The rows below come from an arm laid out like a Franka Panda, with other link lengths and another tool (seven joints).
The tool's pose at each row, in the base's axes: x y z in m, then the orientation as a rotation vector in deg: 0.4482 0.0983 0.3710 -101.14 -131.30 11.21; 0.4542 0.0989 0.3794 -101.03 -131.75 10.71; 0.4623 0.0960 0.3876 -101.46 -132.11 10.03; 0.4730 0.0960 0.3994 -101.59 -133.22 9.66; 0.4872 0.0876 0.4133 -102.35 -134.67 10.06; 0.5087 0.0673 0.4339 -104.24 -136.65 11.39; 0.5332 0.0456 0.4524 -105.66 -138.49 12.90; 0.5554 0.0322 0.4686 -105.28 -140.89 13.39; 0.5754 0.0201 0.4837 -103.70 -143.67 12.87; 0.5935 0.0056 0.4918 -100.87 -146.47 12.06; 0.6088 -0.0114 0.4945 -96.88 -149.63 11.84; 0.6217 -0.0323 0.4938 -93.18 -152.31 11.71; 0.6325 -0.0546 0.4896 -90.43 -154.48 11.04; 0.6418 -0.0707 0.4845 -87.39 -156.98 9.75
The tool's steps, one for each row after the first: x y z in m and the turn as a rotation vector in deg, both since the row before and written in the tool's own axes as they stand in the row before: 0.0001 0.0036 -0.0097 -0.42 -0.02 -0.27; -0.0039 0.0048 -0.0102 -0.70 -0.10 0.06; -0.0013 0.0073 -0.0141 -0.78 -0.61 -0.36; -0.0103 0.0080 -0.0172 -0.82 -1.44 -0.07; -0.0236 0.0106 -0.0251 -1.08 -2.67 0.44; -0.0268 0.0141 -0.0222 -0.76 -2.46 0.23; -0.0191 0.0148 -0.0188 -0.86 -1.60 -1.00; -0.0179 0.0132 -0.0167 -1.11 -0.92 -1.80; -0.0199 0.0114 -0.0088 -0.86 -0.34 -2.49; -0.0215 0.0079 -0.0026 -0.44 -0.45 -3.23; -0.0243 0.0034 0.0016 -0.31 -0.37 -2.90; -0.0245 0.0001 0.0055 -0.65 -0.25 -2.20; -0.0183 0.0009 0.0060 -1.09 -0.22 -2.44
